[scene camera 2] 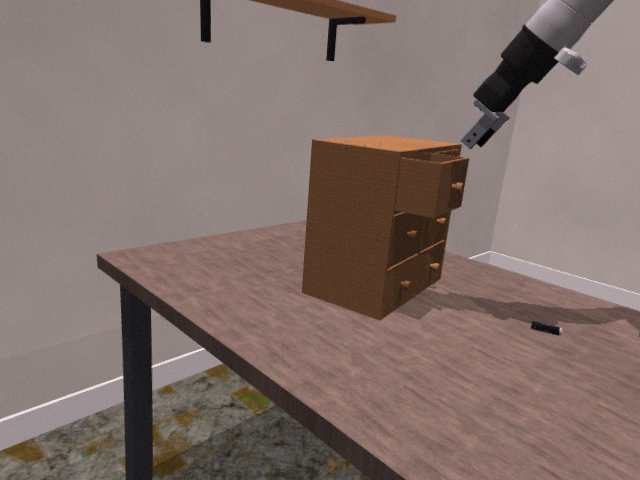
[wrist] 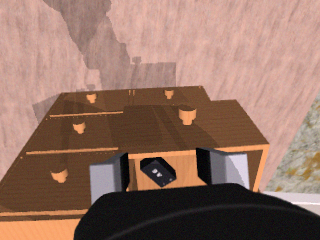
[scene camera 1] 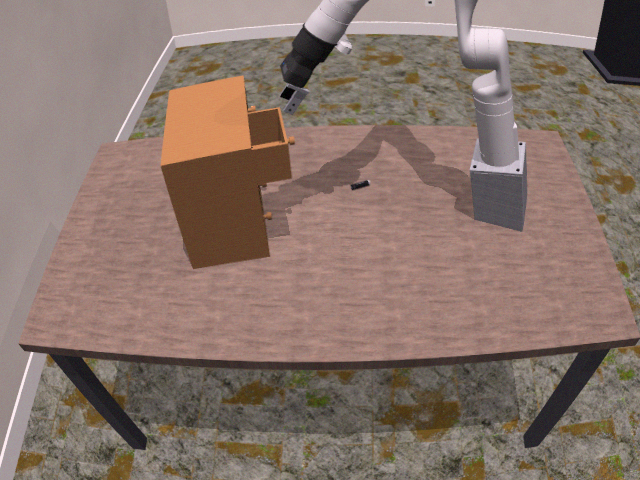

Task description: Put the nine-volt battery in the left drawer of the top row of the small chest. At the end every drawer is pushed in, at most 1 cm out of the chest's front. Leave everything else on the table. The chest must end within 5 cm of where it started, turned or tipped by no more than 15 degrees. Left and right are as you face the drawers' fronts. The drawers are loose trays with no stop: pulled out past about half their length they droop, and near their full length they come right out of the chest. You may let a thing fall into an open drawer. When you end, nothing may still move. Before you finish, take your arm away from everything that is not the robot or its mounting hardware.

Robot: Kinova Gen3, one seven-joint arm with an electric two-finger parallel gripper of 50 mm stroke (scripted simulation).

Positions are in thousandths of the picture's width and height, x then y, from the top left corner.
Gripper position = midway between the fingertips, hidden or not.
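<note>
Scene camera 2 shows the gripper (scene camera 2: 737, 299) and a wooden chest (scene camera 2: 552, 380), and it's got a drawer (scene camera 2: 666, 393), another drawer (scene camera 2: 634, 470) and a further drawer (scene camera 2: 670, 559). In the wrist view there's a black nine-volt battery (wrist: 492, 706), plus a drawer (wrist: 589, 394), and you get the gripper (wrist: 511, 685) there too. As for scene camera 1, that one has the wooden chest (scene camera 1: 324, 341) and the gripper (scene camera 1: 446, 218).
</note>
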